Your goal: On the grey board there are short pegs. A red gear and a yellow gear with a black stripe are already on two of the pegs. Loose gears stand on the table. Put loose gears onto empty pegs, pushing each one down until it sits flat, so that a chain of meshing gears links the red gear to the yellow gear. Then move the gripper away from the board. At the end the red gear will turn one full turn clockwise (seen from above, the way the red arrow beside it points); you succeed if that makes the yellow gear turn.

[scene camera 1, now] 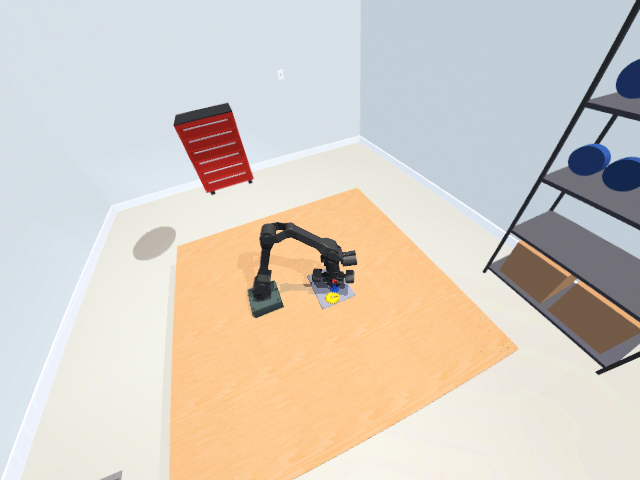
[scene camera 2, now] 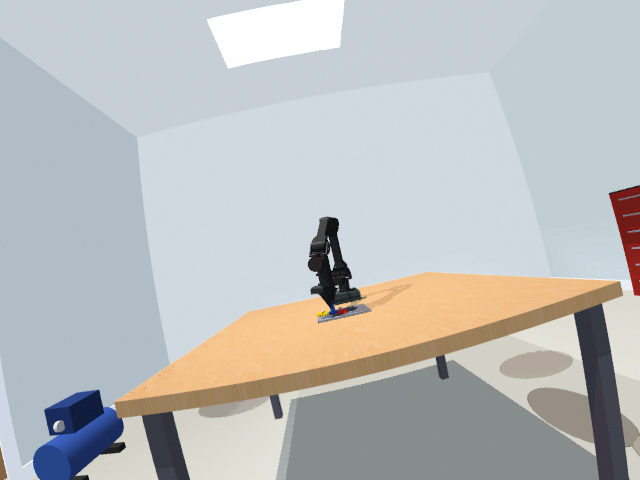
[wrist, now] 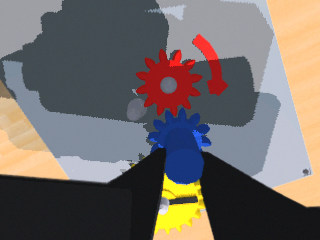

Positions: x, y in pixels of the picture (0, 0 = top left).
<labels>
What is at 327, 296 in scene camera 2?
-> My gripper.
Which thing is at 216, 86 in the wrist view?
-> A red arrow.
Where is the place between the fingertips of my gripper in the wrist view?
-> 181, 157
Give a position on a blue gear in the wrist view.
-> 182, 139
</labels>
